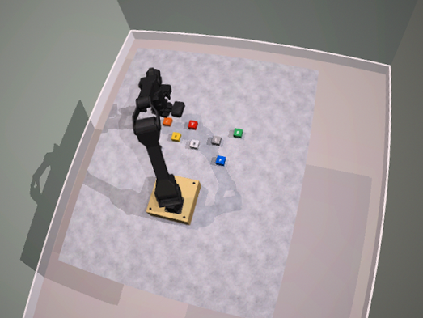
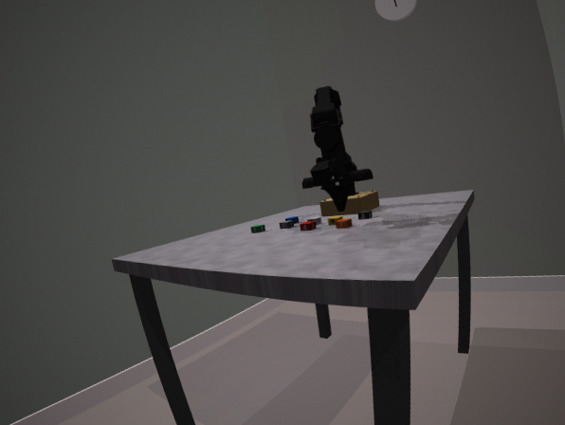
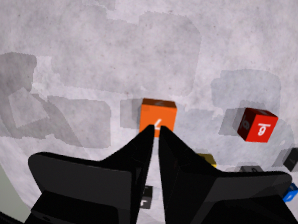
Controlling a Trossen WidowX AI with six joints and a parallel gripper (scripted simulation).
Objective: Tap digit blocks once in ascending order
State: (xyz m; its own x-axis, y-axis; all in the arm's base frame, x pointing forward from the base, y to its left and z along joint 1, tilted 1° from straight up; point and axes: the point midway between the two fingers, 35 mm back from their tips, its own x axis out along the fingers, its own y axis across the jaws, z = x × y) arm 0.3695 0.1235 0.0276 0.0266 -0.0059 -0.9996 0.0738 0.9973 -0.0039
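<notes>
The orange block lies 10 mm behind my gripper tip and 30 mm below it. From my gripper tip the other things lie so: yellow block (70 mm behind, 50 mm to the right, 30 mm below); black block (140 mm behind, 20 mm to the left, 30 mm below); red block (10 mm behind, 110 mm to the right, 30 mm below).
</notes>
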